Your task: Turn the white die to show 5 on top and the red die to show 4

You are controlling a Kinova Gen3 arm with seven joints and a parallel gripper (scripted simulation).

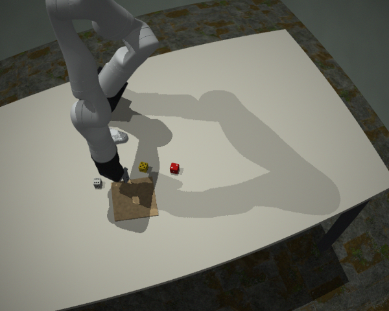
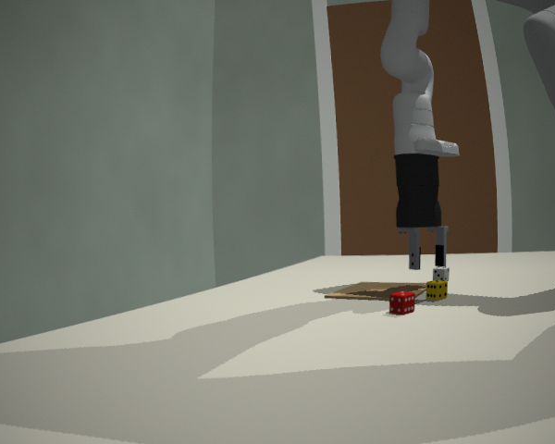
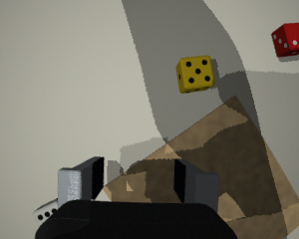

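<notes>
My hand is 90 mm to the right of the yellow die, 40 mm above it and 30 mm past it. From my hand the other things lie so: red die: 180 mm to the left, 40 mm below, 10 mm ahead; then white die: 80 mm to the right, 40 mm below, 20 mm behind; then brown mat: 70 mm ahead, 50 mm below, 30 mm to the left.
</notes>
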